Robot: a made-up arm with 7 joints.
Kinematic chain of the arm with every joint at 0, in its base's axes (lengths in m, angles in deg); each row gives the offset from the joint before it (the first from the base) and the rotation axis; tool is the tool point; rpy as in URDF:
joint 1: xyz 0 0 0.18 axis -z
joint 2: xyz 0 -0.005 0.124 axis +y
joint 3: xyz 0 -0.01 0.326 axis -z
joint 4: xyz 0 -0.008 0.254 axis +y
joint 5: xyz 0 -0.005 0.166 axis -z
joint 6: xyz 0 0 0.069 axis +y
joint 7: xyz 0 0 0.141 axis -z
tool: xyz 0 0 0 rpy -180 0 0
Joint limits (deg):
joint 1: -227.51..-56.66
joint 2: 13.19..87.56
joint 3: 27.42..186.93
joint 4: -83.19..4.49
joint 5: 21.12..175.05
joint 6: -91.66..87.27
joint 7: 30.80..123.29
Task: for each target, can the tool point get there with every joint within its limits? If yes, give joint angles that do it. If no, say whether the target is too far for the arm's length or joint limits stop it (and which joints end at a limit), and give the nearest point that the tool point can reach.
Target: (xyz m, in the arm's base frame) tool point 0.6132 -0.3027 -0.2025
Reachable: no: joint limits stop it (at a limit: joint 1, joint 2, joint 3, joint 4) | nearest point 0.4039 0.3722 0.0495 | short by 0.750 m
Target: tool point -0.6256 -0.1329 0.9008
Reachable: yes | joints -170.62 45.50 110.97 -40.78 90.91 36.31 85.20
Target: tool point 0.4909 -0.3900 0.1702
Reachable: no: joint limits stop it (at a limit: joint 1, joint 2, joint 4, joint 5) | nearest point -0.1193 -0.5574 0.2624 | short by 0.639 m
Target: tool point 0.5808 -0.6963 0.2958
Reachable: no: joint limits stop it (at a limit: joint 1, joint 2, joint 4, joint 5) | nearest point -0.1092 -0.6127 0.3213 | short by 0.696 m
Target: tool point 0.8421 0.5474 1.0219
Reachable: no: too far | nearest point 0.5114 0.5245 0.8652 | short by 0.367 m
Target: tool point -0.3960 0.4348 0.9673
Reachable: yes | joints -132.66 26.30 163.93 -44.37 114.23 -31.12 115.27
